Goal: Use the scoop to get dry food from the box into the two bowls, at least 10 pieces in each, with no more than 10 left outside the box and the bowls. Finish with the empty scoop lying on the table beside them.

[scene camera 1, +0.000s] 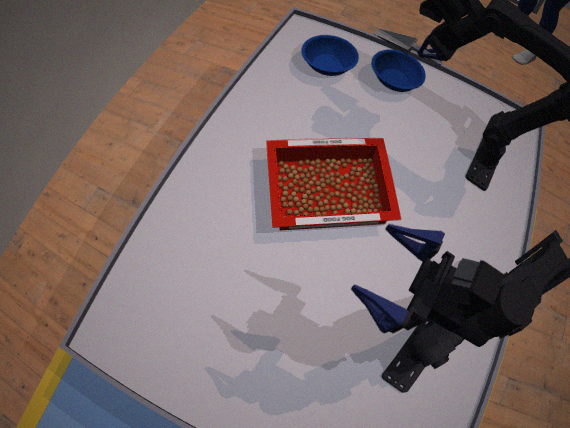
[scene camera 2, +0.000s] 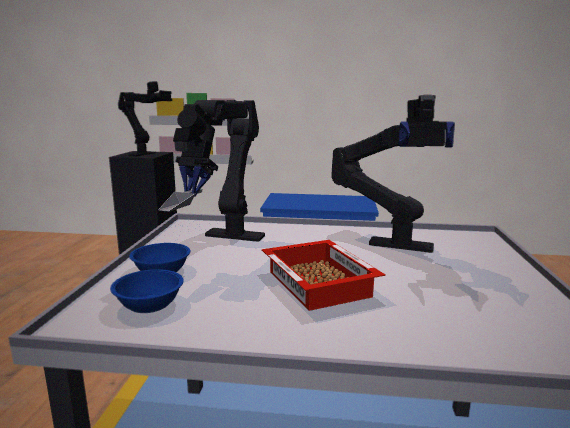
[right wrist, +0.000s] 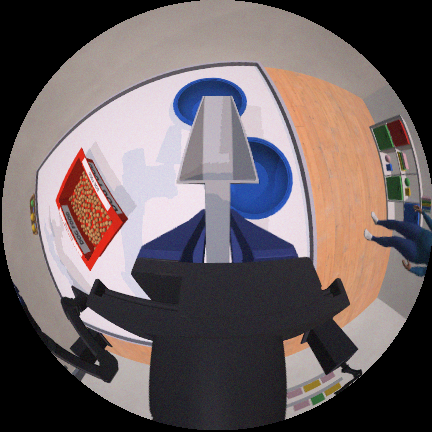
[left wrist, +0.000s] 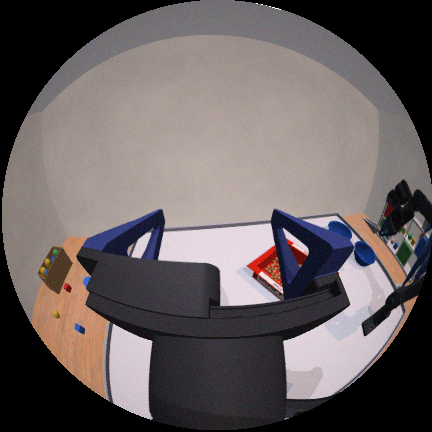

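Seen in the pictures: left gripper, fingertip midpoint: [scene camera 1: 370, 255] [scene camera 2: 428, 135] [left wrist: 217, 214]; right gripper, fingertip midpoint: [scene camera 1: 420, 53] [scene camera 2: 190, 195] [right wrist: 217, 214] [left wrist: 379, 233]; left arm's base, link origin: [scene camera 1: 418, 349] [scene camera 2: 401, 245] [right wrist: 85, 298]; right arm's base, link origin: [scene camera 1: 485, 159] [scene camera 2: 235, 235] [left wrist: 375, 319].
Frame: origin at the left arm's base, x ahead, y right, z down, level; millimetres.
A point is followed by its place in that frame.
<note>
The red box [scene camera 1: 272, 185] @[y 72, x 466, z -64 mm] [scene camera 2: 345, 297] @[y 81, x 459, z -15 mm] [left wrist: 256, 266] @[y 31, x 401, z -62 mm] [right wrist: 107, 242] @[y 288, x 302, z -62 mm] holds many brown food pieces [scene camera 1: 327, 185] @[y 180, x 392, z -3 mm] [scene camera 2: 320, 272] @[y 182, x 316, z -5 mm] [right wrist: 90, 210]. One blue bowl [scene camera 1: 330, 55] @[y 544, x 642, z -4 mm] [scene camera 2: 147, 290] @[y 543, x 585, z -11 mm] [left wrist: 340, 230] @[y 554, x 660, z -17 mm] [right wrist: 187, 102] @[y 454, x 641, z -17 mm] and a second blue bowl [scene camera 1: 398, 70] @[y 641, x 460, z -4 mm] [scene camera 2: 160, 257] @[y 636, x 403, z -17 mm] [left wrist: 364, 253] @[y 648, x 471, z -12 mm] [right wrist: 275, 175] @[y 657, x 459, z -19 mm] show no food inside. My right gripper [scene camera 1: 425, 50] @[y 535, x 387, z -205 mm] [scene camera 2: 192, 189] @[y 535, x 387, z -205 mm] [right wrist: 217, 214] @[y 535, x 387, z -205 mm] is shut on the handle of the grey scoop [scene camera 1: 397, 39] @[y 547, x 459, z -195 mm] [scene camera 2: 176, 201] @[y 551, x 429, z -197 mm] [right wrist: 216, 140] @[y 532, x 457, z -192 mm], whose pan shows no food. It hangs above table height near the second bowl. My left gripper [scene camera 1: 370, 257] @[y -61, x 201, z -373 mm] [scene camera 2: 427, 135] @[y -61, x 201, z -373 mm] [left wrist: 217, 214] @[y -61, x 201, z -373 mm] is open and empty, raised beside the box.
The white table [scene camera 1: 200, 200] @[y -34, x 587, z 0 mm] [scene camera 2: 225, 325] @[y 298, x 649, z 0 mm] has a raised grey edge. The bowls stand close together near one table corner, apart from the box. A blue bench [scene camera 2: 320, 204] and a black pedestal [scene camera 2: 137, 200] with another small arm stand behind the table.
</note>
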